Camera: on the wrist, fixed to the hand. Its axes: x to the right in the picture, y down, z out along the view.
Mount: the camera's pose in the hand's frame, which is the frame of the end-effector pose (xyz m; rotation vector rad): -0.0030 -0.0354 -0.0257 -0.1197 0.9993 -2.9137
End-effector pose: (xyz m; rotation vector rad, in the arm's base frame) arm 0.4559 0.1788 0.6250 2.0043 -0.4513 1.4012
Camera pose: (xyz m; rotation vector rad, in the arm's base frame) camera 0.4581 0.2219 0.6171 -0.0012 1.8542 -0.1101
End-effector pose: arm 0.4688 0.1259 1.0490 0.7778 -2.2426 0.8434
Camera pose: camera 0.5038 0.1232 1.0753 1.6118 0.7885 -0.5053
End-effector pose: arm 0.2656 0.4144 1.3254 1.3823 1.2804 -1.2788
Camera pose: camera 0.2341 0.4438 1.3338 0.7312 -1.5939 0.4896
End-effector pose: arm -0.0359 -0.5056 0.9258 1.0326 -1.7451 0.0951
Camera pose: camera 0.0071 -0.5127 0.9206 1.7709 1.4715 -1.0204
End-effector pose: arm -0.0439 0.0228 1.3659 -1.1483 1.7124 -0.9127
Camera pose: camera -0.0558 0.0174 1.4078 1.3125 0.6123 1.2626
